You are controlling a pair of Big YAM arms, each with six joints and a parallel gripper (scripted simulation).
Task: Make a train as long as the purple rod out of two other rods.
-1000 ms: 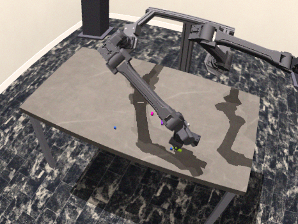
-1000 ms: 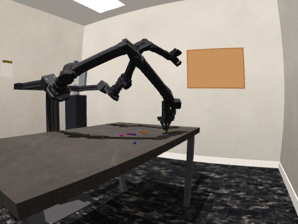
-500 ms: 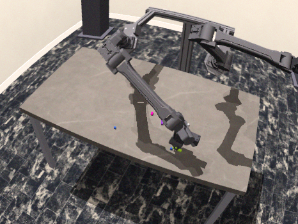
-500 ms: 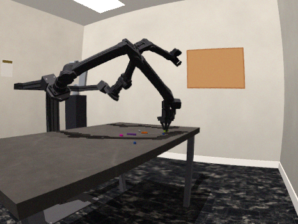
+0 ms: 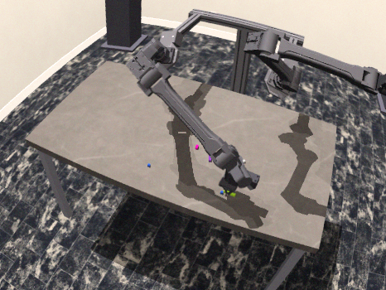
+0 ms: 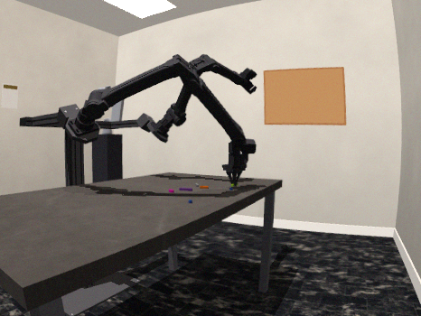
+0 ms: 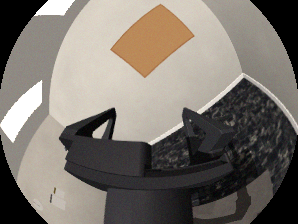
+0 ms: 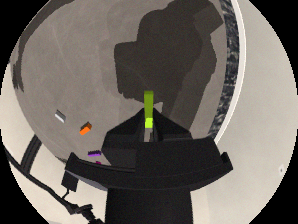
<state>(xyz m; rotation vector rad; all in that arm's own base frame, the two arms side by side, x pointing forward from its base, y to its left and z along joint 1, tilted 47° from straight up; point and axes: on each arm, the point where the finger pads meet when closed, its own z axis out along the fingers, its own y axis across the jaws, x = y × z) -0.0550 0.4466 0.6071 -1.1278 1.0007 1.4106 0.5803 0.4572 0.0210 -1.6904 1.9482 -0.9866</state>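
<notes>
My right hand is 1 cm to the right of the lime rod. Also, from my right hand: grey rod 20 cm behind, 2 cm to the left, 2 cm below; purple rod 19 cm behind, 13 cm to the right, 2 cm below; orange rod 14 cm behind, 3 cm to the right, 2 cm below.
</notes>
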